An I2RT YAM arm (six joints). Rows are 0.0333 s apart.
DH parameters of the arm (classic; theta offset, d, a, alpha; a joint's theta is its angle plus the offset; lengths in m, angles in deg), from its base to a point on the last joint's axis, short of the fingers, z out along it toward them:
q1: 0 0.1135 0.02 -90
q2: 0 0 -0.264 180
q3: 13.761 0 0.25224 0
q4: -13.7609 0 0.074 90
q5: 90 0 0 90
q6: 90 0.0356 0 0
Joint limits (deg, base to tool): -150..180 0..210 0..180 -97..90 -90..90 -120..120
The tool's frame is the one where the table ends.
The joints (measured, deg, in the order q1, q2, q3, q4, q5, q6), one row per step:
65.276 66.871 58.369 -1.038 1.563 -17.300
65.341 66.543 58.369 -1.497 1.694 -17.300
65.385 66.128 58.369 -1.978 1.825 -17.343
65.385 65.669 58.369 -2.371 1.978 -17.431
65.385 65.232 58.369 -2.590 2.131 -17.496
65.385 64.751 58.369 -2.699 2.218 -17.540
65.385 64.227 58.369 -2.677 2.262 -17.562
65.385 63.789 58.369 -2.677 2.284 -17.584
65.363 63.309 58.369 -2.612 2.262 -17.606
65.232 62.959 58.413 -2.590 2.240 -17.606
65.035 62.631 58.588 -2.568 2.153 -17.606
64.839 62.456 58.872 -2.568 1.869 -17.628
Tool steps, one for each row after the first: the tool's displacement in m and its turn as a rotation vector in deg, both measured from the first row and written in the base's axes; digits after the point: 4 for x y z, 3 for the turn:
-0.0009 -0.0013 0.0006 -0.128 0.035 -0.064
-0.0018 -0.0031 0.0015 -0.216 0.004 -0.142
-0.0026 -0.0050 0.0028 -0.206 -0.124 -0.278
-0.0033 -0.0069 0.0043 -0.046 -0.294 -0.419
-0.0042 -0.0089 0.0061 0.267 -0.500 -0.499
-0.0051 -0.0110 0.0084 0.752 -0.751 -0.540
-0.0059 -0.0128 0.0103 1.139 -0.954 -0.560
-0.0068 -0.0148 0.0124 1.627 -1.195 -0.559
-0.0069 -0.0165 0.0142 2.006 -1.366 -0.670
-0.0068 -0.0183 0.0167 2.487 -1.576 -0.782
-0.0066 -0.0194 0.0192 2.908 -1.757 -0.695

